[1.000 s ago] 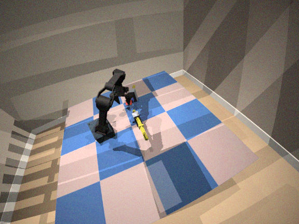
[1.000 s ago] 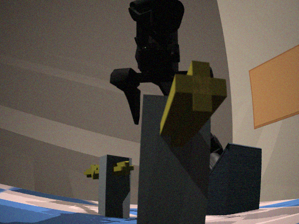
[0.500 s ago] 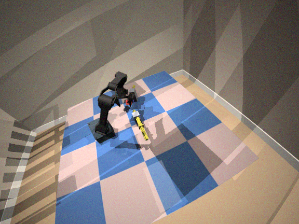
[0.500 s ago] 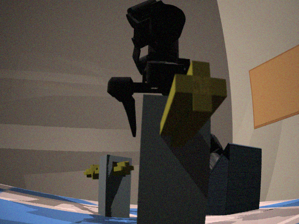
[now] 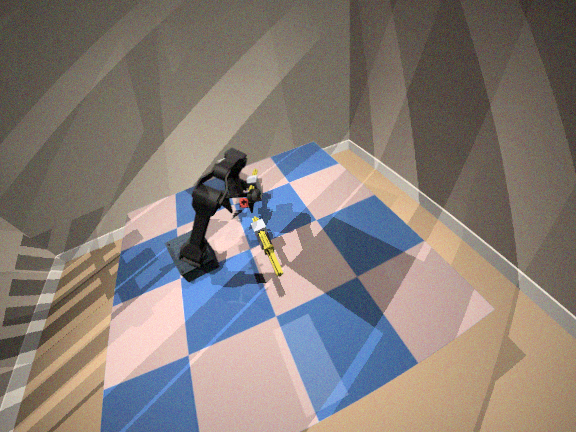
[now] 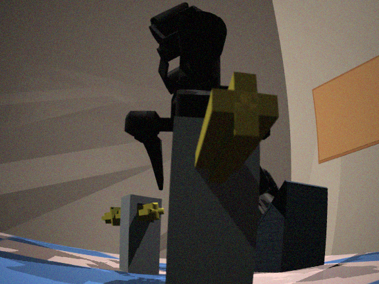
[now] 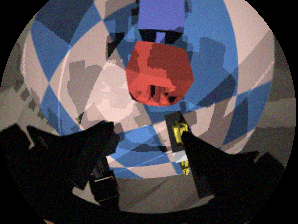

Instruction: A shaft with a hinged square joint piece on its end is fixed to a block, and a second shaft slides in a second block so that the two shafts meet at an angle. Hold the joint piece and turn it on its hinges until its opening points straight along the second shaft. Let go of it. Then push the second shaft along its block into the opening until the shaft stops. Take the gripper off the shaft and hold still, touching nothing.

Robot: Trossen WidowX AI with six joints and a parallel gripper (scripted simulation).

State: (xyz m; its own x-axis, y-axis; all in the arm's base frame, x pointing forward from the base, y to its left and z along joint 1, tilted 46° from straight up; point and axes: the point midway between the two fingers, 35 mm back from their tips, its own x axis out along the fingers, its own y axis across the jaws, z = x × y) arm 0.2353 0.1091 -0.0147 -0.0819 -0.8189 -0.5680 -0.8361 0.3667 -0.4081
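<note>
Right now my gripper tip is 60 mm to the right of the red joint piece, 30 mm short of it and 10 mm above it.
</note>
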